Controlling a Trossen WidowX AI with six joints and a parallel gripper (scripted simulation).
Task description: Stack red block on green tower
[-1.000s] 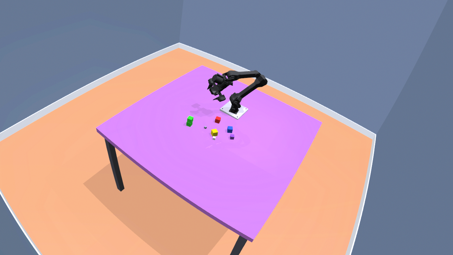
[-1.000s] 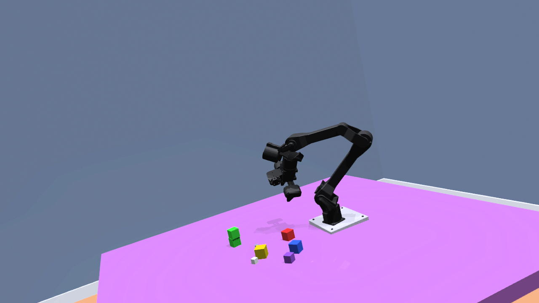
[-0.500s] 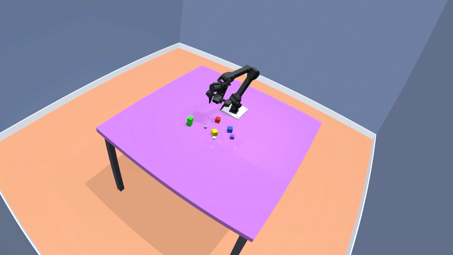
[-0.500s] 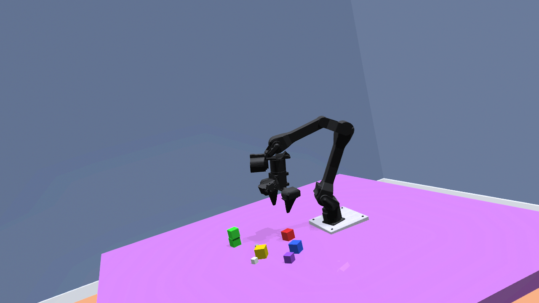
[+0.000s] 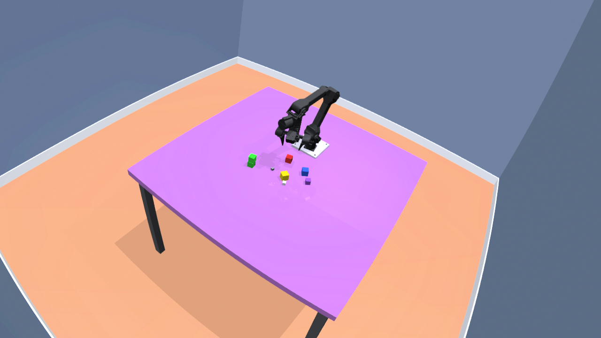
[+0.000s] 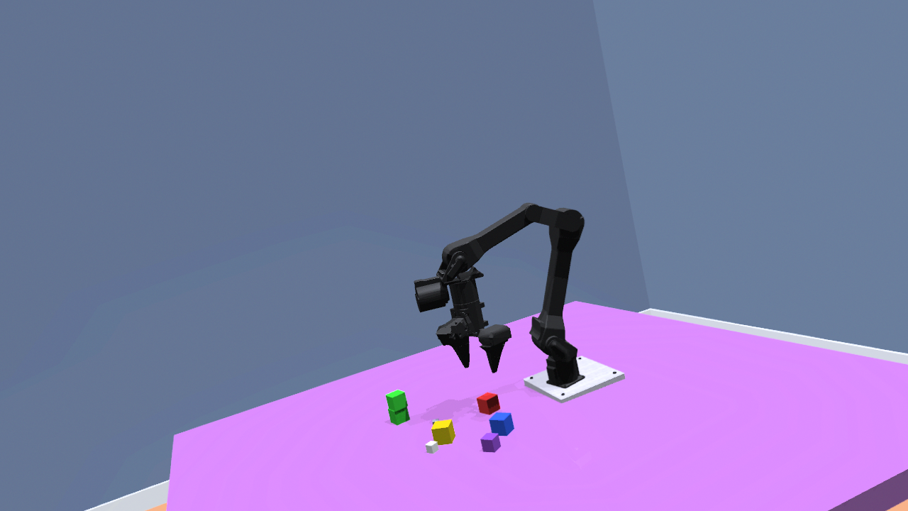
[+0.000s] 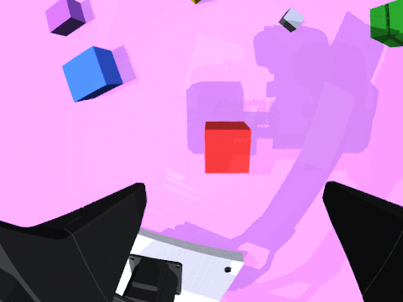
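My gripper tip is now 80 mm above the red block. Also, from my gripper tip: blue block: 120 mm to the left, 80 mm below, 50 mm ahead; then tiny grey block: 110 mm ahead, 90 mm below, 50 mm to the right; then yellow block: 140 mm ahead, 80 mm below, 30 mm to the left.
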